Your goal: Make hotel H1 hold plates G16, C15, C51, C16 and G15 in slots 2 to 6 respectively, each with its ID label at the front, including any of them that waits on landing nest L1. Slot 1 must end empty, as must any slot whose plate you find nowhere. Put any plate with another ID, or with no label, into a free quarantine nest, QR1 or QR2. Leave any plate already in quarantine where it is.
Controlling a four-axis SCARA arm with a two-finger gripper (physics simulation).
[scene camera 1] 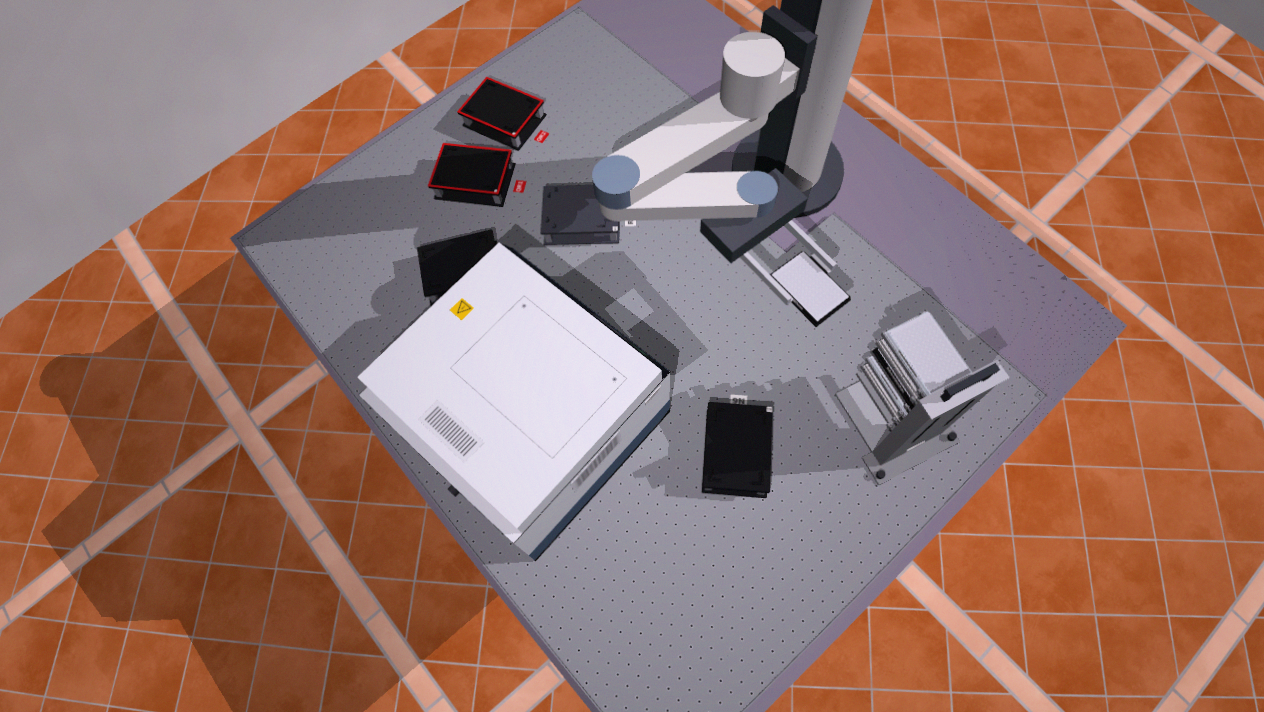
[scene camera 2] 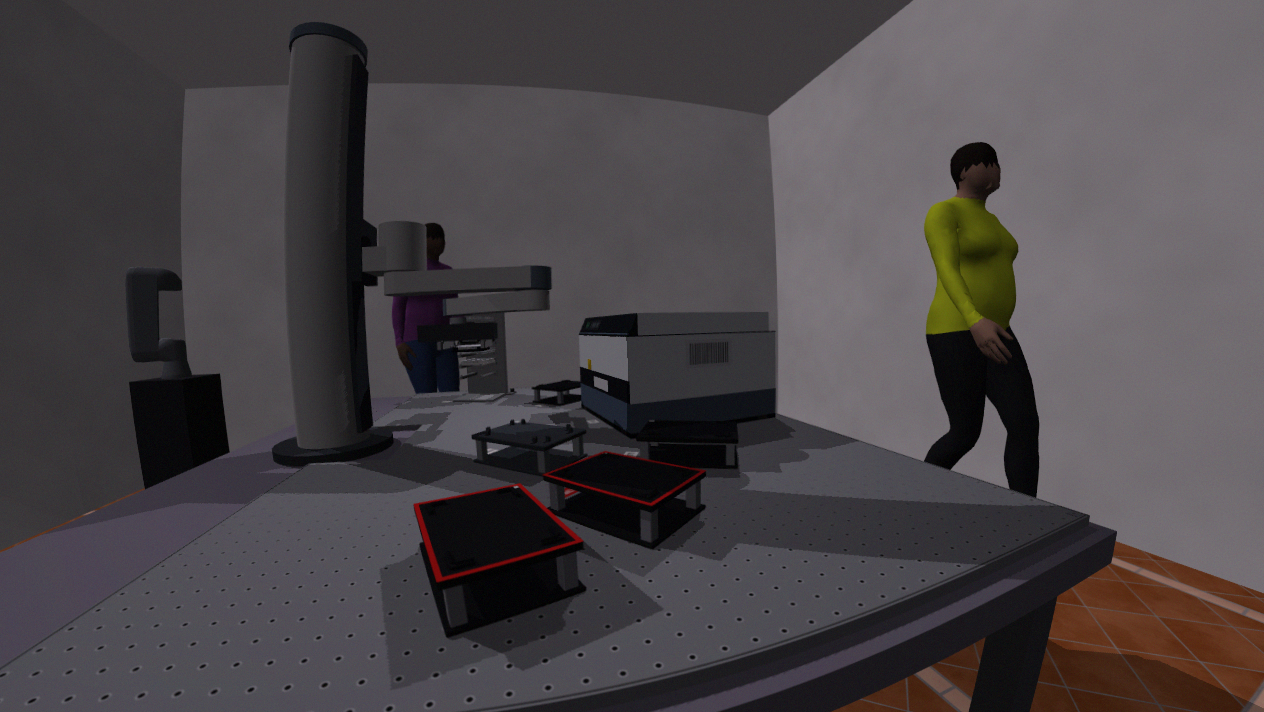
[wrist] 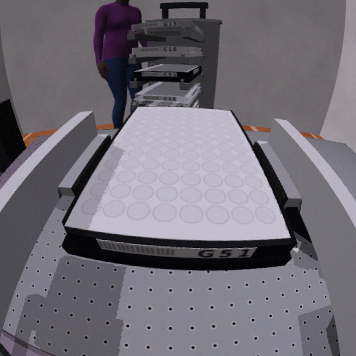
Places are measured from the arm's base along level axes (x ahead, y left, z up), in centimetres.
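Pixels of known places: gripper, fingertip midpoint: (scene camera 1: pixel 811 284) (scene camera 2: pixel 471 342) (wrist: pixel 182 126); arm's base, origin of the base link: (scene camera 1: pixel 786 171) (scene camera 2: pixel 335 448).
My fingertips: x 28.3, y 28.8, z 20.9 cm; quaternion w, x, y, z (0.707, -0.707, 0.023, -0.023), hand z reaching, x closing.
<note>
For each thing: its top centre in the pictures, then the offset to it from my fingertips.
- plate G51, middle of its top: (wrist: pixel 181 140) (scene camera 1: pixel 810 285) (scene camera 2: pixel 471 345) dy -0.3, dx +0.0, dz -0.8 cm
- C16, middle of its top: (scene camera 1: pixel 922 360) (wrist: pixel 171 46) dy +23.2, dx -0.8, dz +4.4 cm
- C51, middle of its top: (wrist: pixel 171 66) dy +23.2, dx -0.8, dz +0.9 cm
- C15, middle of its top: (wrist: pixel 170 86) (scene camera 2: pixel 477 348) dy +23.2, dx -0.8, dz -2.7 cm
- large white instrument, middle of its top: (scene camera 1: pixel 506 373) (scene camera 2: pixel 668 314) dy -20.7, dx +51.4, dz +5.9 cm
- grey nest, middle of its top: (scene camera 2: pixel 528 426) (scene camera 1: pixel 579 205) dy -49.6, dx +14.7, dz -13.6 cm
My gripper (scene camera 1: pixel 811 281) (wrist: pixel 182 126) is shut on plate G51 (scene camera 1: pixel 809 287) (wrist: pixel 175 200), a white plate with black edges, level above the table and apart from the hotel. Its label faces the wrist camera. Hotel H1 (scene camera 1: pixel 911 431) (wrist: pixel 211 67) stands at the right in scene camera 1. In the wrist view, its plates show front labels G15 (wrist: pixel 170 24), C16 (wrist: pixel 170 49), C51 (wrist: pixel 171 74) and, partly covered, C15 (wrist: pixel 170 99). The lower slots are hidden behind G51. Two red-rimmed quarantine nests (scene camera 1: pixel 501 107) (scene camera 1: pixel 471 169) (scene camera 2: pixel 495 530) (scene camera 2: pixel 623 477) bear no plate. I cannot tell which nest is L1.
A large white instrument (scene camera 1: pixel 513 380) (scene camera 2: pixel 698 367) stands on the table. A grey nest (scene camera 1: pixel 574 212) (scene camera 2: pixel 528 435) lies under the arm's elbow. Black nests stand in front of the instrument (scene camera 1: pixel 738 446) and behind it (scene camera 1: pixel 455 260) (scene camera 2: pixel 688 431). Two people stand beyond the table.
</note>
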